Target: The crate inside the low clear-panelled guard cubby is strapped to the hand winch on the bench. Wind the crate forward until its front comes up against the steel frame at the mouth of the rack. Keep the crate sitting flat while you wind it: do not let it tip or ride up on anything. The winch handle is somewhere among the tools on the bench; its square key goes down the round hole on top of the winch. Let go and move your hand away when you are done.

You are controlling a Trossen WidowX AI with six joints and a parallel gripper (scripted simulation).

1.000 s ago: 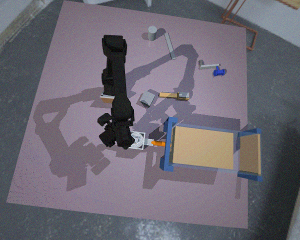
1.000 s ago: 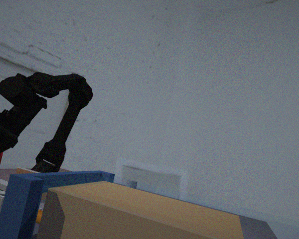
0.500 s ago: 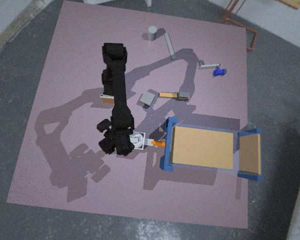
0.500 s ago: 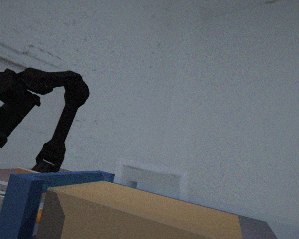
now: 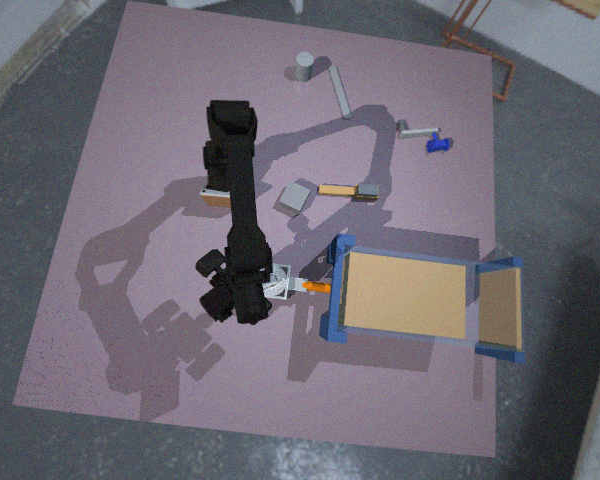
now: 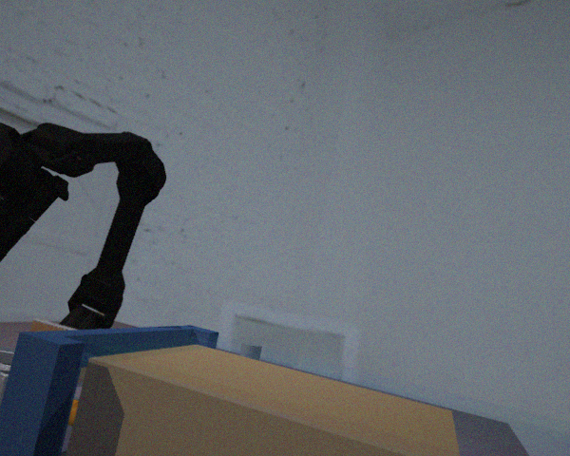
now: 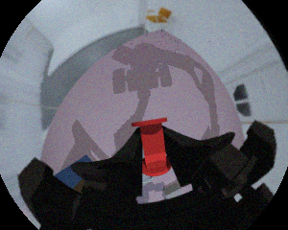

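The red-knobbed crank handle lies 40 mm ahead of my gripper tip, 30 mm to the left of it and 30 mm below it. Also, from my gripper tip: red knob: 10 mm to the left, 10 mm ahead; then blue steel frame: 250 mm ahead, 80 mm to the left, 20 mm below; then grey block: 330 mm to the left, 110 mm below, 110 mm ahead.
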